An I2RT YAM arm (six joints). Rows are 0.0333 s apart.
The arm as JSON. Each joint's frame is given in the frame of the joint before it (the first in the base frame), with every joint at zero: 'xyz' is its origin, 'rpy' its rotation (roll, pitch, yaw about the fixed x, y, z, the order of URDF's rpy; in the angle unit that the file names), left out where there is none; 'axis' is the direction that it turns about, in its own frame. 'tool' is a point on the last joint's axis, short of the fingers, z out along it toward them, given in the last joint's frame.
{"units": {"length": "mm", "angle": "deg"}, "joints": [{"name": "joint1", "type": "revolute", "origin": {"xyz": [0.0, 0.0, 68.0]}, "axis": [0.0, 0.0, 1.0]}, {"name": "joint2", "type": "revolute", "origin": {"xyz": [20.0, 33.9, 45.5]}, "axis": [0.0, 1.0, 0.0]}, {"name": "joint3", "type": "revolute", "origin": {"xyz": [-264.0, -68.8, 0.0]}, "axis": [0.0, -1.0, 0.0]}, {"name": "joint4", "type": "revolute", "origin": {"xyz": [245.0, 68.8, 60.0]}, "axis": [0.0, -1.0, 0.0]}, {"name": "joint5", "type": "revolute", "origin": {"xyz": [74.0, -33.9, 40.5]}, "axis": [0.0, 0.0, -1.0]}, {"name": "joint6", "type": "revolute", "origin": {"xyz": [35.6, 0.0, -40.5]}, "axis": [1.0, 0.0, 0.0]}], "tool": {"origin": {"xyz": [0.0, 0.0, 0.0], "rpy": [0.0, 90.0, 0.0]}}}
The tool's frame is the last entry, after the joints.
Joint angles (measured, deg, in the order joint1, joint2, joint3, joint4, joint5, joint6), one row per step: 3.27 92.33 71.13 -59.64 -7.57 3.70; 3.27 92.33 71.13 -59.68 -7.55 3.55; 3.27 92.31 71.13 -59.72 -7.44 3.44; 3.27 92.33 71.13 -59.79 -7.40 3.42; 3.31 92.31 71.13 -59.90 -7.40 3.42; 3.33 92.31 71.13 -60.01 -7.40 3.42; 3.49 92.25 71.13 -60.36 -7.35 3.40; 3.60 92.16 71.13 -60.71 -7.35 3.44; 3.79 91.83 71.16 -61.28 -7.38 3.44; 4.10 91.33 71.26 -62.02 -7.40 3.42; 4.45 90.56 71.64 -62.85 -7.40 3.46; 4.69 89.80 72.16 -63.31 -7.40 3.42; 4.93 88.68 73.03 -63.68 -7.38 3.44; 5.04 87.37 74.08 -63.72 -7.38 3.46; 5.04 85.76 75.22 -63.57 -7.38 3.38; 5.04 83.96 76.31 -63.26 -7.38 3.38; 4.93 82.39 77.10 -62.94 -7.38 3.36; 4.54 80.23 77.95 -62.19 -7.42 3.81
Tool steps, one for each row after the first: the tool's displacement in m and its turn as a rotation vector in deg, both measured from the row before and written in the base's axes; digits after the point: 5 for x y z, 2 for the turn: -0.00007 -0.00002 -0.00001 -0.04 0.02 0.14; -0.00011 -0.00007 0.00008 -0.13 0.00 0.09; -0.00009 -0.00003 -0.00012 -0.05 0.08 0.01; -0.00027 0.00019 0.00006 -0.01 0.09 0.04; -0.00021 0.00009 -0.00003 -0.01 0.11 0.02; -0.00085 0.00075 0.00019 -0.07 0.28 0.17; -0.00090 0.00051 0.00034 -0.01 0.26 0.07; -0.00180 0.00088 0.00157 0.02 0.21 0.19; -0.00239 0.00144 0.00265 0.01 0.14 0.33; -0.00259 0.00159 0.00518 0.03 -0.31 0.31; -0.00162 0.00108 0.00586 0.06 -0.82 0.28; -0.00179 0.00104 0.00921 0.12 -1.61 0.22; -0.00162 0.00041 0.01109 0.21 -2.31 0.09; -0.00243 -0.00021 0.01303 0.24 -2.90 0.08; -0.00346 -0.00031 0.01377 0.28 -3.19 0.00; -0.00364 -0.00085 0.01123 0.23 -2.67 -0.09; -0.00536 -0.00228 0.01443 0.52 -3.67 -0.78
